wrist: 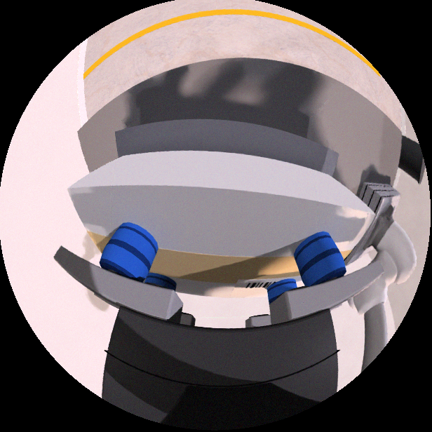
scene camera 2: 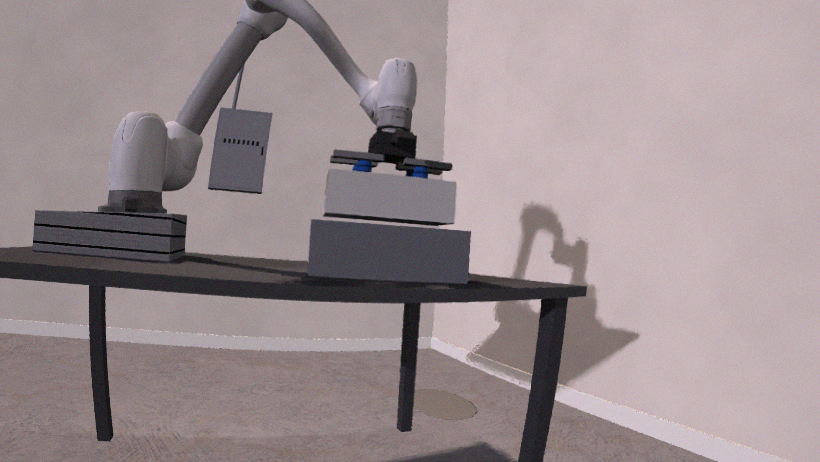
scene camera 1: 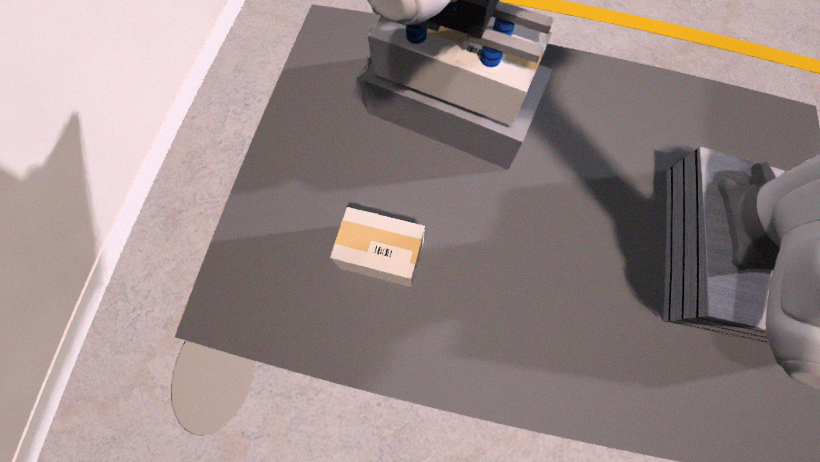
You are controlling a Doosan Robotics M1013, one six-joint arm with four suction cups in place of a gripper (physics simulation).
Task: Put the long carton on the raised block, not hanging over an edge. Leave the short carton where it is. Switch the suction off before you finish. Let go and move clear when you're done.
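Frame: origin at the arm's base, x back, y right, z up, level; millimetres.
Seen in the pictures: hand, tool point: (scene camera 1: 458,39); arm's base, link origin: (scene camera 2: 134,213) (scene camera 1: 765,228).
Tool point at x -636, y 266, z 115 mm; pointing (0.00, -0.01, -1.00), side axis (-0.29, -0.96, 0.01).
Observation:
Pixels of each thing's middle, then the offset from my tool point to it. Level surfaces: height alone.
- long carton, body centre: (scene camera 1: 457,53) (scene camera 2: 386,199) dx +2, dy +2, dz -38 mm
- raised grey block, body centre: (scene camera 2: 383,252) (scene camera 1: 455,91) dx +9, dy +15, dz -167 mm
- short carton, body centre: (scene camera 1: 380,248) dx -113, dy -363, dz -177 mm
- table, surface height: dz -227 mm
The long carton (scene camera 1: 447,86) (scene camera 2: 390,196) (wrist: 215,215), white with an orange band, hangs level under my suction gripper (scene camera 1: 453,43) (scene camera 2: 391,170) (wrist: 225,270). The blue cups sit on its top face and hold it. The raised grey block (scene camera 1: 436,123) (scene camera 2: 390,255) (wrist: 215,136) is directly below. A narrow gap shows between carton and block in scene camera 2. From above, the carton lies over the block's top, roughly lined up with it; the block's far side is hidden. The short carton (scene camera 1: 378,243) lies flat on the dark table, apart from the block.
The arm's base stands on a stack of grey slabs (scene camera 1: 682,241) (scene camera 2: 109,234) at the other end of the table (scene camera 1: 516,355) (scene camera 2: 246,278). A grey box (scene camera 2: 239,160) hangs behind the arm in scene camera 2. A wall (scene camera 2: 659,143) rises beyond the table's end.

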